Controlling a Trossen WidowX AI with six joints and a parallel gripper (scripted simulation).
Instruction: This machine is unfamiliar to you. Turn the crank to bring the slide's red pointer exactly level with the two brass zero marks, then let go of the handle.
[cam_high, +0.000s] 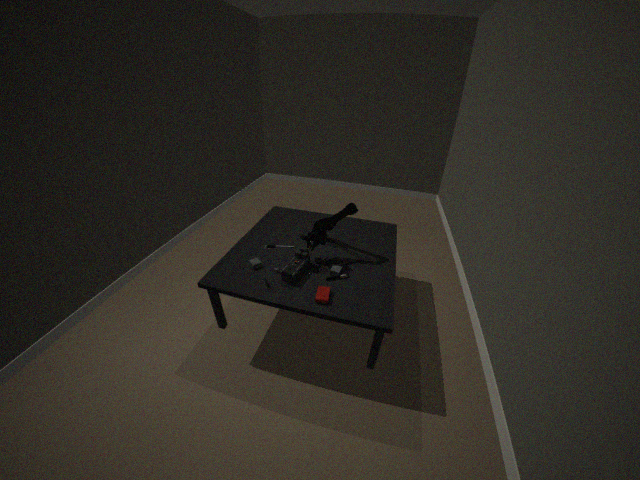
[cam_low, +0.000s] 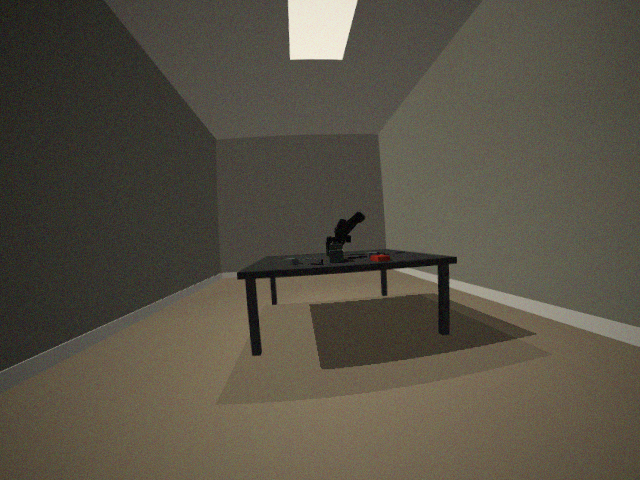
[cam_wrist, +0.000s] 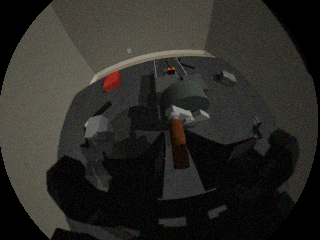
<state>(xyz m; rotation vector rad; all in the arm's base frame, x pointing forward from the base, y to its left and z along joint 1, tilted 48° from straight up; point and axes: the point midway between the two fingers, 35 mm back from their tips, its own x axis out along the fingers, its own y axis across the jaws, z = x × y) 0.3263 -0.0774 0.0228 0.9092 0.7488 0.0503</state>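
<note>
Now: the crank handle 20 mm behind my gripper tip and 20 mm above it. Round my gripper tip: red pointer 150 mm ahead, 70 mm to the right.
</note>
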